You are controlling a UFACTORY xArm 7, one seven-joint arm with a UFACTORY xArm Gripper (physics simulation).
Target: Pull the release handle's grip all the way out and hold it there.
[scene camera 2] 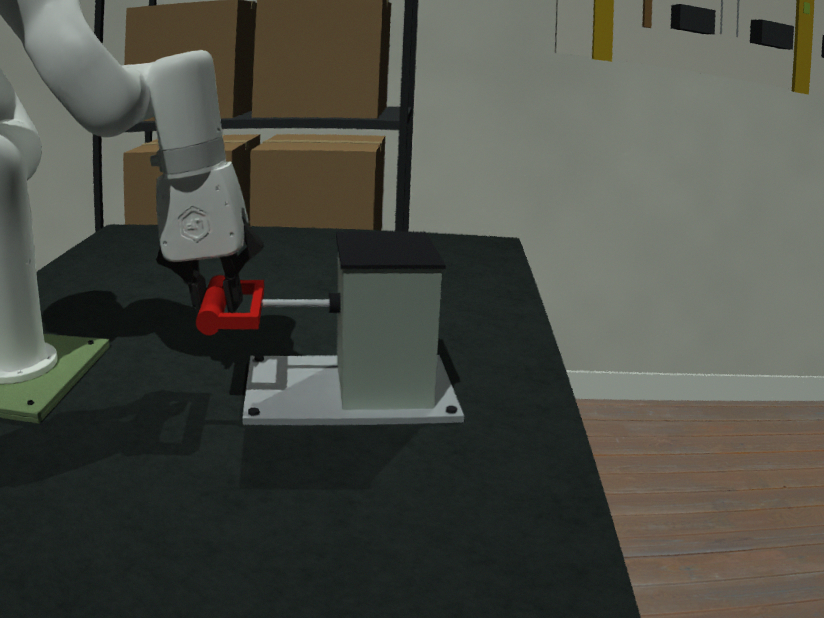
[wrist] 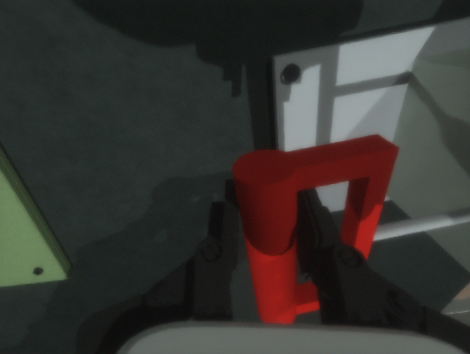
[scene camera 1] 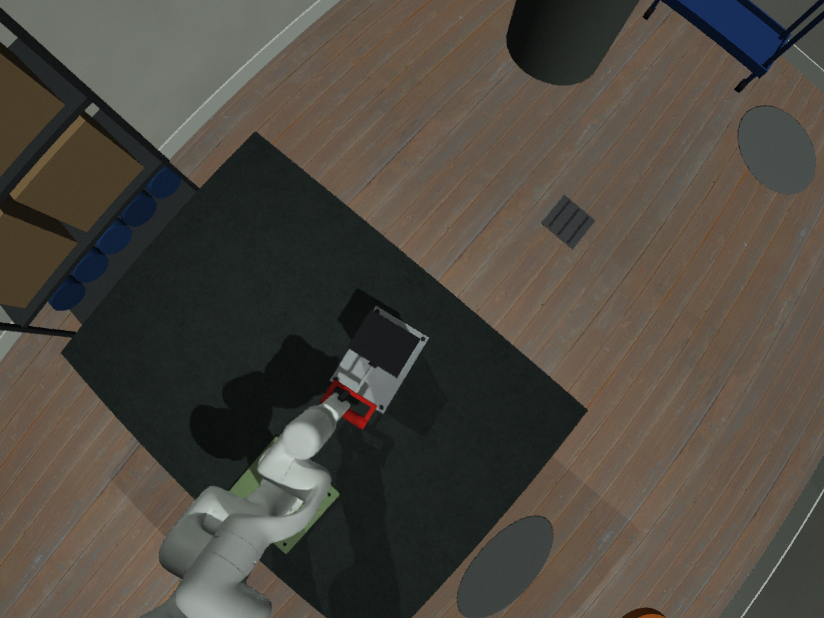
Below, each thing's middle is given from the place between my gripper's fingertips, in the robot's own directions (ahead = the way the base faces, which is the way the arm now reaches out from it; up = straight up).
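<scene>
Base plate [scene camera 2: 281, 390]: my gripper 20 mm to the left of it, 150 mm short of it, 80 mm above it.
</scene>
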